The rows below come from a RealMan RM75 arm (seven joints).
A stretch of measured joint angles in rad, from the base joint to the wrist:
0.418 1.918 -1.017 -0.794 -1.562 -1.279 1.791
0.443 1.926 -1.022 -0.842 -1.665 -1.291 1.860
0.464 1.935 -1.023 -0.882 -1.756 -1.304 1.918
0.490 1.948 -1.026 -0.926 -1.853 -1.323 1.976
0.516 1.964 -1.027 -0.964 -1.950 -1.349 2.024
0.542 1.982 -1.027 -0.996 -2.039 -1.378 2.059
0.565 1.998 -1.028 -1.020 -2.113 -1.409 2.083
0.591 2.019 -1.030 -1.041 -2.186 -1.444 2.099
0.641 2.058 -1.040 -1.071 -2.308 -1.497 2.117
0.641 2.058 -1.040 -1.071 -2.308 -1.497 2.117
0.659 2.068 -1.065 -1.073 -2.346 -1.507 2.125
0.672 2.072 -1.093 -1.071 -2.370 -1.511 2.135
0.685 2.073 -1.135 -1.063 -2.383 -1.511 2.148
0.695 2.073 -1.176 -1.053 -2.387 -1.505 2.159
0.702 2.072 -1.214 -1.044 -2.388 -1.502 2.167
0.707 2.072 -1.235 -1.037 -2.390 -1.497 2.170
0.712 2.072 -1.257 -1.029 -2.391 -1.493 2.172
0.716 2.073 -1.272 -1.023 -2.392 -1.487 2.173
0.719 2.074 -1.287 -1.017 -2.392 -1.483 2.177
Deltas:
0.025 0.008 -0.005 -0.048 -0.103 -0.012 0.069
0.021 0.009 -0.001 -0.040 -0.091 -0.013 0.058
0.026 0.013 -0.003 -0.044 -0.097 -0.019 0.058
0.026 0.016 -0.001 -0.038 -0.097 -0.026 0.048
0.026 0.018 0.000 -0.032 -0.089 -0.029 0.035
0.023 0.016 -0.001 -0.024 -0.074 -0.031 0.024
0.026 0.021 -0.002 -0.021 -0.073 -0.035 0.016
0.050 0.039 -0.010 -0.030 -0.122 -0.053 0.018
0.000 0.000 0.000 0.000 0.000 0.000 0.000
0.018 0.010 -0.025 -0.002 -0.038 -0.010 0.008
0.013 0.004 -0.028 0.002 -0.024 -0.004 0.010
0.013 0.001 -0.042 0.008 -0.013 0.000 0.013
0.010 0.000 -0.041 0.010 -0.004 0.006 0.011
0.007 -0.001 -0.038 0.009 -0.001 0.003 0.008
0.005 0.000 -0.021 0.007 -0.002 0.005 0.003
0.005 0.000 -0.022 0.008 -0.001 0.004 0.002
0.004 0.001 -0.015 0.006 -0.001 0.006 0.001
0.003 0.001 -0.015 0.006 0.000 0.004 0.004

